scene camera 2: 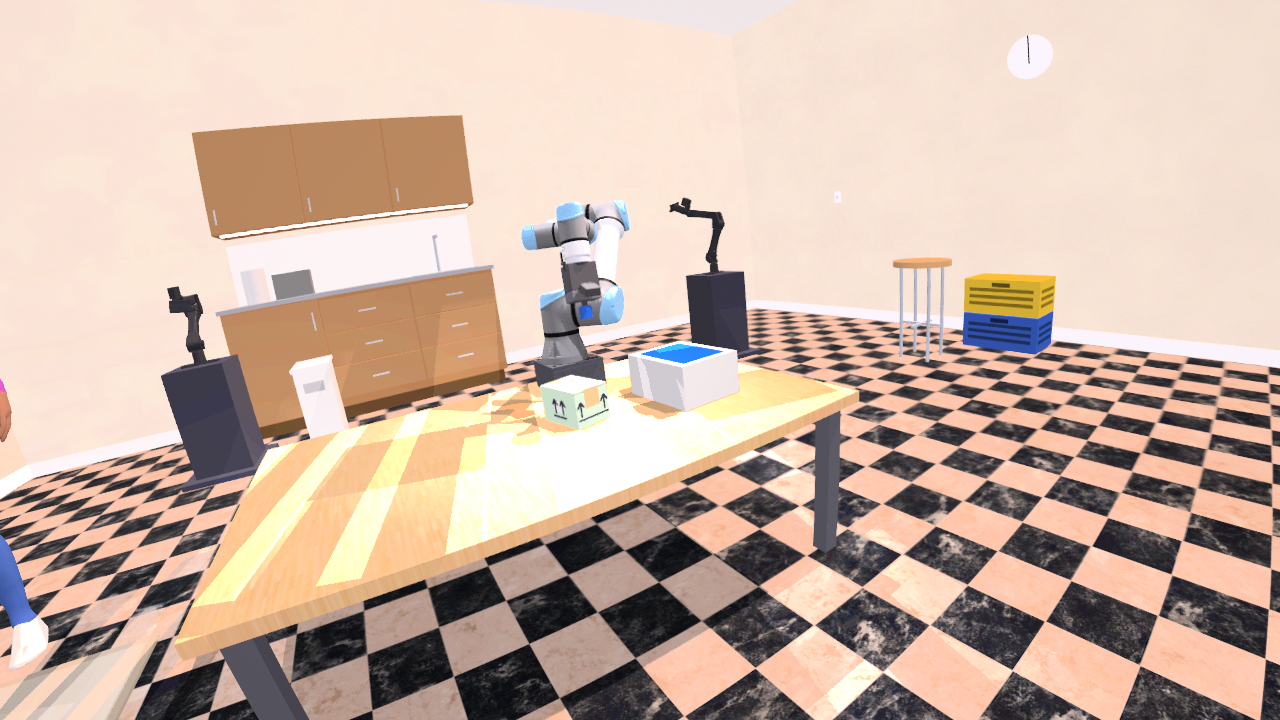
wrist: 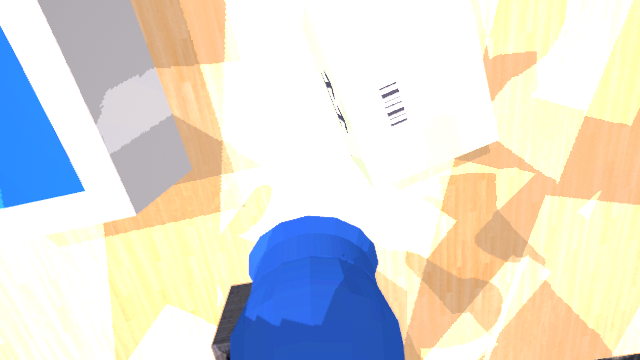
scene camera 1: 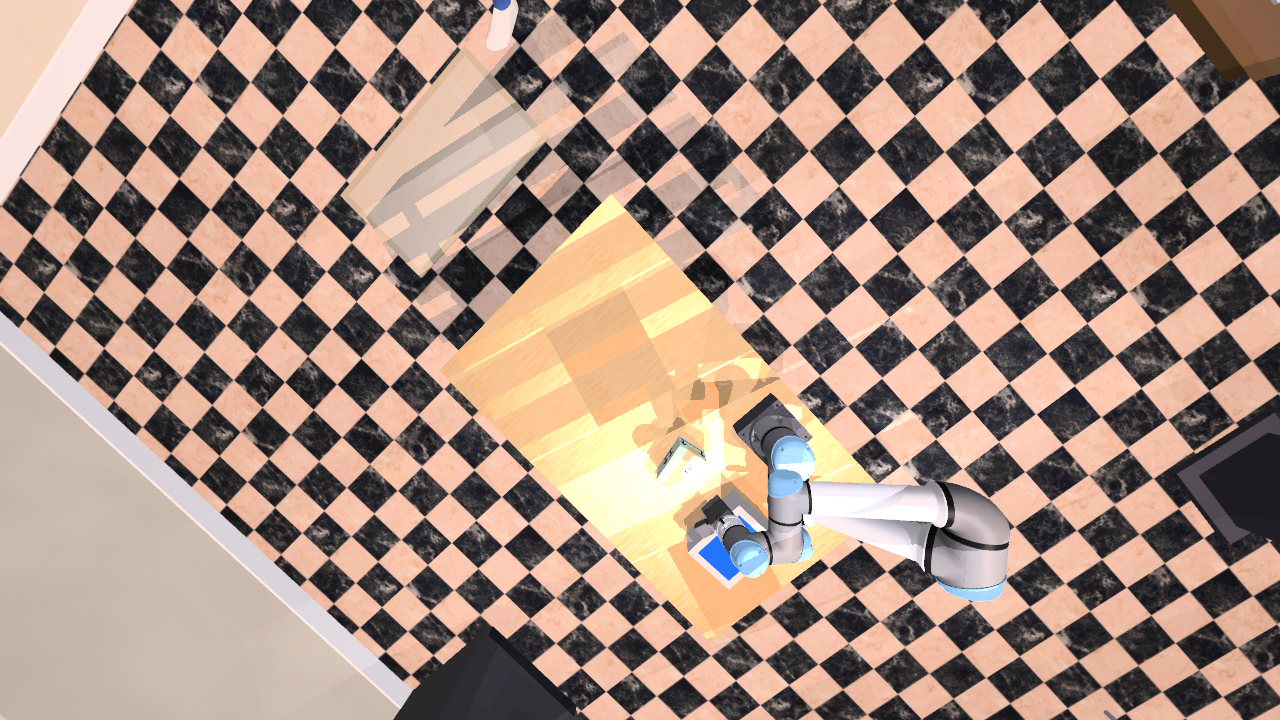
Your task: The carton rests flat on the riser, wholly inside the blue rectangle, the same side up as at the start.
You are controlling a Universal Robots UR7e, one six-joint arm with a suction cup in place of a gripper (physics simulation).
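Frame: origin at the arm's base, x left, y back, z up, level; centimetres.
Seen in the pictures: end effector, tool point: [scene camera 2: 587, 318] [wrist: 313, 268]; arm's base, origin of the base link: [scene camera 2: 565, 359] [scene camera 1: 772, 434].
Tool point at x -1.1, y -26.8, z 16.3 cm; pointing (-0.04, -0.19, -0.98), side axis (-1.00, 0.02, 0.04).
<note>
Offsets run from my tool point to a thing's top centre. Level surfaces: height alone.
The pale green and white carton @(dz -15.7, dx -8.5, dy -4.5 cm) [scene camera 1: 687, 468] [scene camera 2: 574, 402] [wrist: 440, 90] stands flat on the table, apart from the riser, its side arrows pointing up in scene camera 2. A barcode shows on its bright top in the wrist view. The white box-shaped riser @(dz -13.5, dx +23.7, dy -8.3 cm) [scene camera 2: 702, 386] [wrist: 90, 45] stands beside it and bears the blue rectangle @(dz -13.5, dx +23.7, dy -8.3 cm) [scene camera 1: 718, 558] [scene camera 2: 682, 352] [wrist: 30, 135] on top, with nothing on it. My gripper [scene camera 2: 586, 312] [wrist: 313, 235], a blue suction cup, is open and empty. It hangs in the air above carton and riser height, touching neither. In scene camera 1 the wrist hides the cup and part of the riser.
The wooden table @(dz -25.5 cm) [scene camera 1: 528, 367] [scene camera 2: 501, 501] carries the arm's dark base [scene camera 1: 750, 426] [scene camera 2: 572, 368] behind the carton. Dark pedestals [scene camera 2: 210, 429] [scene camera 2: 716, 313] with small black arms stand beyond the table. A person's foot [scene camera 1: 499, 31] [scene camera 2: 29, 640] shows off the table's far end.
</note>
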